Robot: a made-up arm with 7 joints. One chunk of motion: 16 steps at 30 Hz.
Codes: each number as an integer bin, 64 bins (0 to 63) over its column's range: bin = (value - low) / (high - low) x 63, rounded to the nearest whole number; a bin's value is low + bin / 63 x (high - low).
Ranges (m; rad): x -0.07..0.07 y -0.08..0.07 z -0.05..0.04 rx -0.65..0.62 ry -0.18..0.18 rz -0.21..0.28
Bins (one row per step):
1: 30 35 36 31 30 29
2: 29 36 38 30 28 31
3: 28 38 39 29 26 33
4: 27 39 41 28 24 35
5: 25 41 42 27 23 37
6: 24 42 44 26 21 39
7: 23 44 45 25 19 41
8: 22 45 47 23 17 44
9: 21 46 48 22 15 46
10: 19 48 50 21 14 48
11: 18 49 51 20 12 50
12: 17 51 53 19 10 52
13: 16 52 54 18 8 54
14: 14 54 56 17 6 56
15: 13 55 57 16 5 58
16: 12 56 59 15 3 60
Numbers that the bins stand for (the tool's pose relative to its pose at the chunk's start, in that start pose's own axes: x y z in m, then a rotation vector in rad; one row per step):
1: -0.0033 0.0033 0.0014 -0.0251 -0.0086 0.0156
2: -0.0056 0.0057 0.0043 -0.0452 -0.0200 0.0311
3: -0.0078 0.0105 0.0057 -0.0654 -0.0314 0.0467
4: -0.0100 0.0129 0.0086 -0.0856 -0.0429 0.0622
5: -0.0144 0.0176 0.0100 -0.1057 -0.0486 0.0778
6: -0.0167 0.0200 0.0129 -0.1259 -0.0600 0.0933
7: -0.0189 0.0248 0.0143 -0.1460 -0.0714 0.1089
8: -0.0211 0.0271 0.0171 -0.1863 -0.0829 0.1322
9: -0.0233 0.0295 0.0186 -0.2065 -0.0943 0.1478
10: -0.0278 0.0343 0.0214 -0.2267 -0.1000 0.1633
11: -0.0300 0.0367 0.0229 -0.2468 -0.1114 0.1789
12: -0.0322 0.0414 0.0257 -0.2670 -0.1229 0.1944
13: -0.0344 0.0438 0.0271 -0.2871 -0.1343 0.2100
14: -0.0389 0.0486 0.0300 -0.3073 -0.1457 0.2256
15: -0.0411 0.0510 0.0314 -0.3275 -0.1514 0.2411
16: -0.0433 0.0533 0.0343 -0.3476 -0.1629 0.2567

